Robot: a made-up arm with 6 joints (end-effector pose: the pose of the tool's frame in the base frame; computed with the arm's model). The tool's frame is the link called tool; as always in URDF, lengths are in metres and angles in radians. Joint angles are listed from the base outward.
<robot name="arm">
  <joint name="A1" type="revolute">
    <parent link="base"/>
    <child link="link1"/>
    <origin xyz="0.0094 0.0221 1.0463"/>
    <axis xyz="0 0 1"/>
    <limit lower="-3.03" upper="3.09"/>
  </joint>
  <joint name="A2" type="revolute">
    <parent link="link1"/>
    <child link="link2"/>
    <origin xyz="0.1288 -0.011 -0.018"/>
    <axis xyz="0 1 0"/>
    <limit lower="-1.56" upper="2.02"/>
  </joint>
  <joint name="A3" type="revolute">
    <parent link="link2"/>
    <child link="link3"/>
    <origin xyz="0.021 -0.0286 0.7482"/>
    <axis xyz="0 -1 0"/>
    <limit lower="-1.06" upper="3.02"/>
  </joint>
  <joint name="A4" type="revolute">
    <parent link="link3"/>
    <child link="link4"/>
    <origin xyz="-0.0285 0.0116 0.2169"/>
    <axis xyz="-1 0 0"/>
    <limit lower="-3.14" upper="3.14"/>
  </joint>
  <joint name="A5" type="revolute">
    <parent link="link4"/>
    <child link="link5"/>
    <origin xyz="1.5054 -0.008 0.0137"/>
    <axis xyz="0 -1 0"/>
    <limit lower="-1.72" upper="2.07"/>
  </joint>
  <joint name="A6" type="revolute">
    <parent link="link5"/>
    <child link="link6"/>
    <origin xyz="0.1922 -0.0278 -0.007"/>
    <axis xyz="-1 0 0"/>
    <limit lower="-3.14" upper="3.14"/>
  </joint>
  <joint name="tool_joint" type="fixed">
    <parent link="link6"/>
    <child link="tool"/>
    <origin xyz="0.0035 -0.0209 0.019" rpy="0 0 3.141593"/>
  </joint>
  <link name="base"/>
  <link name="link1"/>
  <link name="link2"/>
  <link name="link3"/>
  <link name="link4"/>
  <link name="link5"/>
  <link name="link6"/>
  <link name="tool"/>
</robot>
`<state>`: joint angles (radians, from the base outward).
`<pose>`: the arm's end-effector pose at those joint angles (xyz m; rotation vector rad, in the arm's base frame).
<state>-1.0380 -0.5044 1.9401 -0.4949 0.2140 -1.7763</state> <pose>-0.8940 1.3891 2.6040 1.0826 0.0118 -1.0718</pose>
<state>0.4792 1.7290 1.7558 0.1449 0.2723 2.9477</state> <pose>2.2677 1.1584 1.1980 -0.7441 2.7630 0.1683</pose>
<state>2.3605 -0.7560 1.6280 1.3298 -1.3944 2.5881</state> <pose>1.2785 -0.9464 2.4855 1.1256 -1.8982 -1.7915</pose>
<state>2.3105 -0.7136 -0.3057 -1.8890 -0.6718 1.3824</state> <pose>-0.7633 0.7671 2.4665 -0.1373 0.5165 -0.0426</pose>
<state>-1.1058 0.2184 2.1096 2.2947 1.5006 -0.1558</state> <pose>0.0380 0.3405 3.1222 0.3270 2.8512 -0.1747</pose>
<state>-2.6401 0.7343 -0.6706 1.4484 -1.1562 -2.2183</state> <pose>-1.0804 -0.3348 0.1054 0.4170 -0.7598 -0.8908</pose>
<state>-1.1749 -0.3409 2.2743 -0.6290 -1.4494 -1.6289</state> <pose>-0.4935 1.3212 2.4483 1.1674 0.9203 -2.4968</pose>
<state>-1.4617 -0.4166 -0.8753 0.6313 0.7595 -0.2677</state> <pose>0.1811 -1.4275 1.3432 -0.0067 0.4183 2.0541</pose>
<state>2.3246 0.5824 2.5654 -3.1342 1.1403 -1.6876</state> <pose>0.0692 -0.0751 3.0796 1.6256 0.0895 -1.2553</pose>
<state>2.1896 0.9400 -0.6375 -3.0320 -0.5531 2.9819</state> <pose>-0.6007 0.8859 -0.1811 -0.5700 -0.9027 -0.8453</pose>
